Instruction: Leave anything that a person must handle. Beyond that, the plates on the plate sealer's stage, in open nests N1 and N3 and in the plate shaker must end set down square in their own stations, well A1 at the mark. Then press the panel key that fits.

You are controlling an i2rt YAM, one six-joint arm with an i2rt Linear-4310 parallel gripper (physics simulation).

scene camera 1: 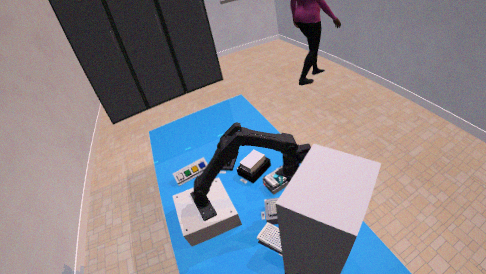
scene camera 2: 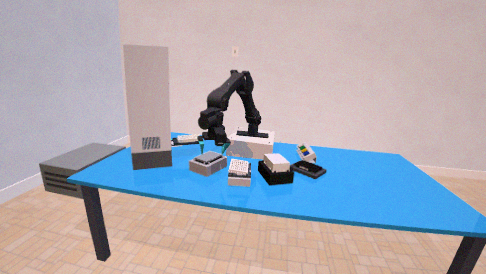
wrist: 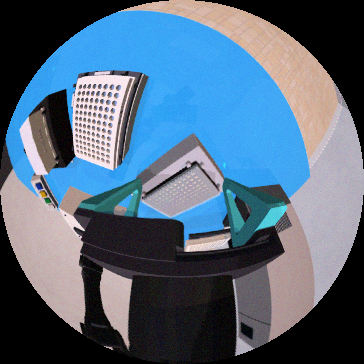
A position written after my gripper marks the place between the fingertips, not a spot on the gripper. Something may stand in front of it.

Observation:
My gripper (wrist: pixel 181 181) is open and holds nothing. I also see a tall grey cabinet (scene camera 1: pixel 320 212).
The tall grey cabinet also shows in the wrist view (wrist: pixel 262 295).

